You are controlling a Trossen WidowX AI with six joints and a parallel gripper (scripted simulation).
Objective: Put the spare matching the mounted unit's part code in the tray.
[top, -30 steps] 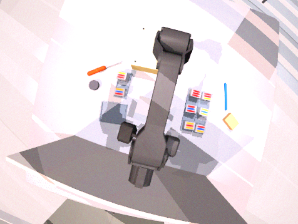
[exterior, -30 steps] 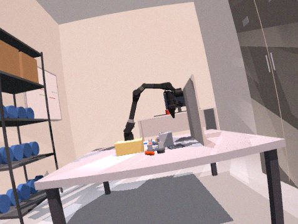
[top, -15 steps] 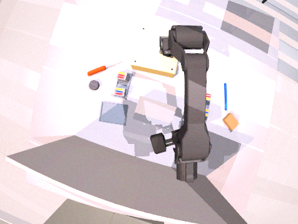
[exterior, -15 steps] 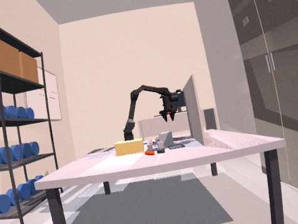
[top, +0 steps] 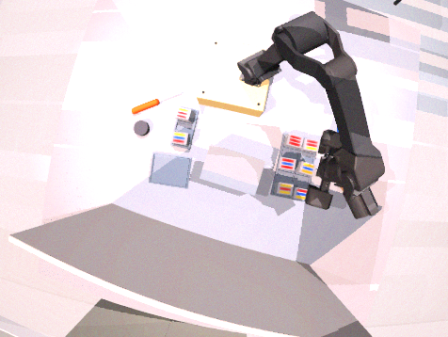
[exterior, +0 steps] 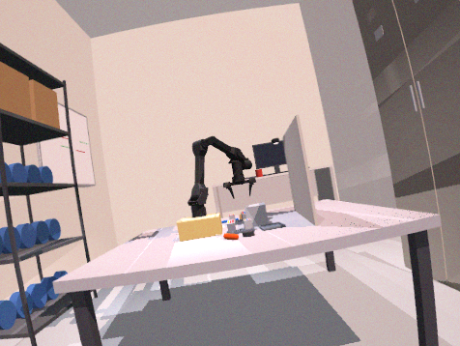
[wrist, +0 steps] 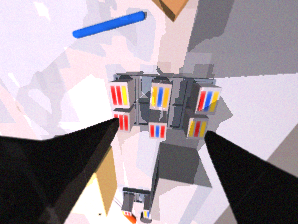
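The grey spare lies 10 cm below my gripper tip and 1 cm to the left of it. The rest, counted from my gripper tip: dark round puck 53 cm to the right, 13 cm below, 7 cm ahead; then white upright panel 32 cm ahead, 19 cm to the right, 9 cm above; then blue-grey tray 39 cm to the right, 16 cm ahead, 13 cm below.
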